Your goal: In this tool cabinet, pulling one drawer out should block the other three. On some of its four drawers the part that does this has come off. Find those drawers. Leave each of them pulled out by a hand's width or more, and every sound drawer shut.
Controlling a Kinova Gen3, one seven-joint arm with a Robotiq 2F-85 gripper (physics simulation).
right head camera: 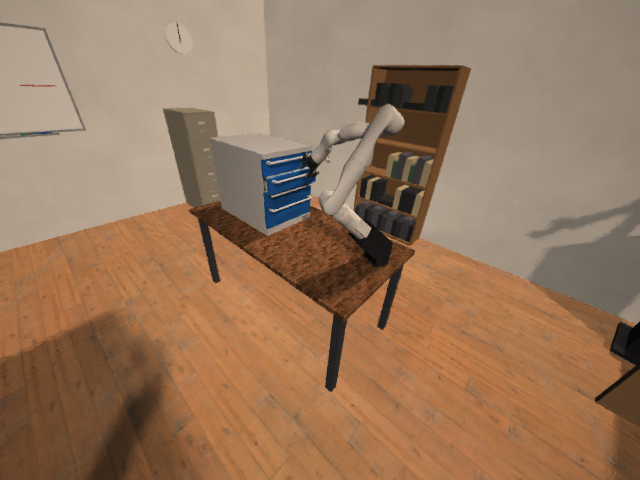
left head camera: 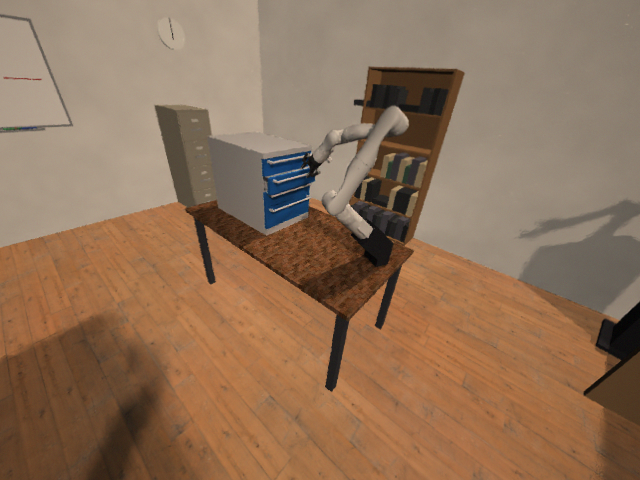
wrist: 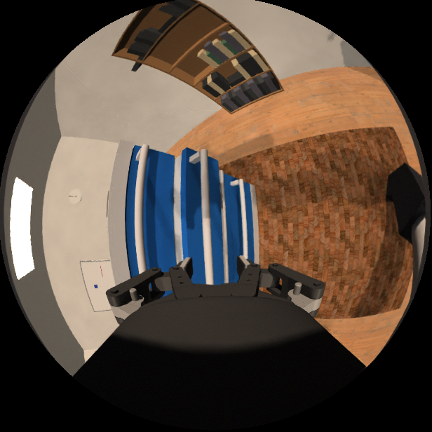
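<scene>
The grey tool cabinet [left head camera: 237,180] [right head camera: 237,180] [wrist: 118,210] has four blue drawers with pale bar handles. The second drawer [left head camera: 279,187] [right head camera: 279,187] [wrist: 192,200] stands out from the cabinet by a short stretch. The top drawer [left head camera: 273,169] [right head camera: 273,169] [wrist: 160,200] looks shut. The third drawer's handle [left head camera: 289,191] [wrist: 223,210] is partly overhung by the second drawer; that drawer and the bottom drawer [left head camera: 286,214] [right head camera: 286,214] [wrist: 237,215] look shut. My gripper [left head camera: 308,165] [right head camera: 308,165] [wrist: 214,264] is open in front of the upper drawers, near their right end. The second handle shows between its fingers in the wrist view, not gripped.
The cabinet stands on a brown wooden table [left head camera: 310,253] [right head camera: 310,253] [wrist: 320,215]. The arm's black base [left head camera: 377,248] [right head camera: 377,248] stands at the other end. A bookshelf [left head camera: 443,139] [right head camera: 451,139] and a beige filing cabinet [left head camera: 173,149] [right head camera: 180,149] stand beyond the table.
</scene>
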